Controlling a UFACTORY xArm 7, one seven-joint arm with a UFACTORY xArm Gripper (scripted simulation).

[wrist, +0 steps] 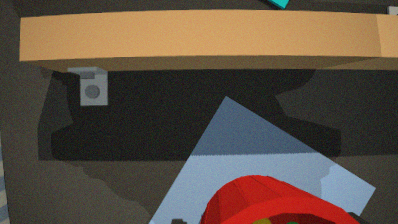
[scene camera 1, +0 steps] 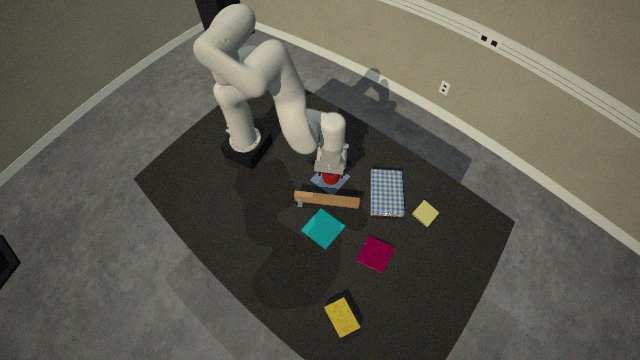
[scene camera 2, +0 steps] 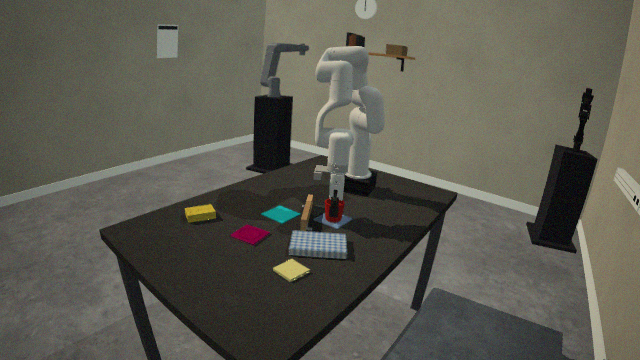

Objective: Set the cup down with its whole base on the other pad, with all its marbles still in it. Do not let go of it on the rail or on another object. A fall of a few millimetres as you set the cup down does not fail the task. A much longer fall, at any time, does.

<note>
In view: a wooden rail [wrist: 111, 42] and a grey bracket [wrist: 93, 81].
</note>
